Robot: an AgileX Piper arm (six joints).
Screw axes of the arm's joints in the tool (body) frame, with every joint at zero. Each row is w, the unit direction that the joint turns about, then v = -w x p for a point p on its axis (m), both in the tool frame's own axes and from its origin. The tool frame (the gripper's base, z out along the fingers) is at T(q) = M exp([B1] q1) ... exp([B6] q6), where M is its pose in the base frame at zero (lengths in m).
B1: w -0.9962 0 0.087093 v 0 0.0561 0
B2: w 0 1 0 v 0.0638 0 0.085
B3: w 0 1 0 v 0.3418 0 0.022
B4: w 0 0 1 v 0 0 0
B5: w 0 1 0 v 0.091 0 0
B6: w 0 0 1 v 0 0 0
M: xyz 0.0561 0 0.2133 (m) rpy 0 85.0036 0 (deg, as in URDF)
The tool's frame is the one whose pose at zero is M.
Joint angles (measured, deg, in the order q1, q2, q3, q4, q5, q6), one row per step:
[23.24 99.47 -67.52 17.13 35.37 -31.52]
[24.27 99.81 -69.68 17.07 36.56 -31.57]
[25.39 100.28 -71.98 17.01 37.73 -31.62]
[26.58 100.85 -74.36 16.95 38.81 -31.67]
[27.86 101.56 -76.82 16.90 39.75 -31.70]
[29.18 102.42 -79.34 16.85 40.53 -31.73]
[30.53 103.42 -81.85 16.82 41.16 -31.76]
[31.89 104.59 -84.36 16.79 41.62 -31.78]
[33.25 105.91 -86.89 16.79 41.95 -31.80]
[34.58 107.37 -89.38 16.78 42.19 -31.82]
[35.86 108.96 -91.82 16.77 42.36 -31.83]
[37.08 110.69 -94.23 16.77 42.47 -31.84]
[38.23 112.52 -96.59 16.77 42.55 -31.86]
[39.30 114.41 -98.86 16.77 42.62 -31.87]
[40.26 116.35 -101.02 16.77 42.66 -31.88]
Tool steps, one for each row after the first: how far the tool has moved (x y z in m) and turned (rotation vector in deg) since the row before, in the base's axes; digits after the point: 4 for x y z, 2 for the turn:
[0.0018 0.0084 0.0075 0.35 -0.60 1.41]
[0.0017 0.0092 0.0075 0.36 -0.63 1.50]
[0.0015 0.0098 0.0073 0.38 -0.69 1.55]
[0.0014 0.0106 0.0070 0.42 -0.75 1.58]
[0.0014 0.0112 0.0064 0.45 -0.80 1.58]
[0.0012 0.0116 0.0055 0.46 -0.79 1.56]
[0.0012 0.0120 0.0044 0.47 -0.77 1.51]
[0.0011 0.0124 0.0035 0.49 -0.75 1.47]
[0.0011 0.0125 0.0022 0.44 -0.67 1.42]
[0.0011 0.0125 0.0009 0.39 -0.57 1.34]
[0.0011 0.0124 -0.0005 0.34 -0.46 1.26]
[0.0012 0.0122 -0.0017 0.27 -0.37 1.19]
[0.0011 0.0118 -0.0029 0.20 -0.25 1.10]
[0.0013 0.0111 -0.0041 0.11 -0.14 0.98]

